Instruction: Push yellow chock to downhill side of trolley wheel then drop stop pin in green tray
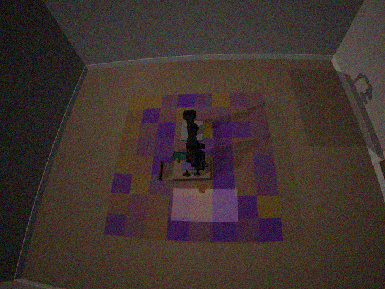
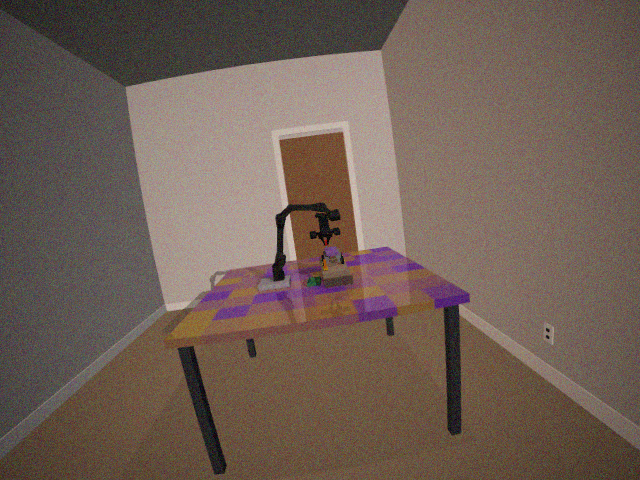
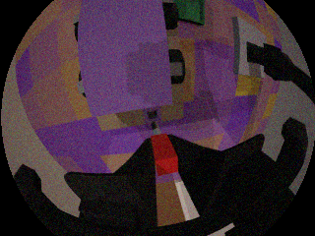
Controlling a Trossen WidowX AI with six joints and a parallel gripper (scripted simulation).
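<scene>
Now: the green tray 190 mm to the right of my gripper tip, 180 mm below it and 120 mm behind it. From my gripper tip the other things lie so: red-headed stop pin: right at my gripper tip; ramp: 130 mm below, 100 mm to the right, 10 mm ahead; purple-topped trolley: 90 mm to the right, 60 mm below, 10 mm ahead.
</scene>
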